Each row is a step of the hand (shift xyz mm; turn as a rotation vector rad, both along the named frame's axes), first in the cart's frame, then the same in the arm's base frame.
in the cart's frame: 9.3 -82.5 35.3 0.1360 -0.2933 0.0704
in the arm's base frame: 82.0 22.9 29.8 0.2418 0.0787 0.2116
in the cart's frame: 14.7 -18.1 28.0 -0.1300 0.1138 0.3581
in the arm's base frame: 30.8 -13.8 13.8 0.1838 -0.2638 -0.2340
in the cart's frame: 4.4 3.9 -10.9 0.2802 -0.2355 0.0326
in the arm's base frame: -10.9 3.3 5.0 0.1589 0.0124 0.3311
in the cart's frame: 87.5 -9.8 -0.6 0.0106 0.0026 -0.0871
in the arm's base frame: -3.0 -27.9 83.4 -0.0638 0.0538 0.0272
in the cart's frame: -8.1 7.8 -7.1 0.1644 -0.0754 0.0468
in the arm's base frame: -9.6 3.2 -8.6 0.0681 -0.0503 0.1665
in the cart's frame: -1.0 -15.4 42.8 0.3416 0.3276 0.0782
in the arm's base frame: 40.9 -19.4 -4.6 -0.2143 -0.3891 0.1811
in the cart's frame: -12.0 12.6 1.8 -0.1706 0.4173 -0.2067
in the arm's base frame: -6.3 -4.3 -15.7 -0.4210 -0.0482 -0.2577
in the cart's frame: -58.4 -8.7 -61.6 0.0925 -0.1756 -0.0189
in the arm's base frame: -30.5 70.4 -37.3 0.1009 0.0845 0.1497
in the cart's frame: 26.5 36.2 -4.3 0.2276 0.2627 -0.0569
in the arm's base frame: -31.5 -29.7 12.5 -0.2503 -0.2120 0.1282
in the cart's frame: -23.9 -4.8 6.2 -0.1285 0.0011 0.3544
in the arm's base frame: 10.3 8.1 -21.5 0.2607 -0.1925 -0.1925
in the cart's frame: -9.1 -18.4 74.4 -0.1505 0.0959 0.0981
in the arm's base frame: 66.0 -36.0 -17.6 0.0171 -0.0669 -0.1916
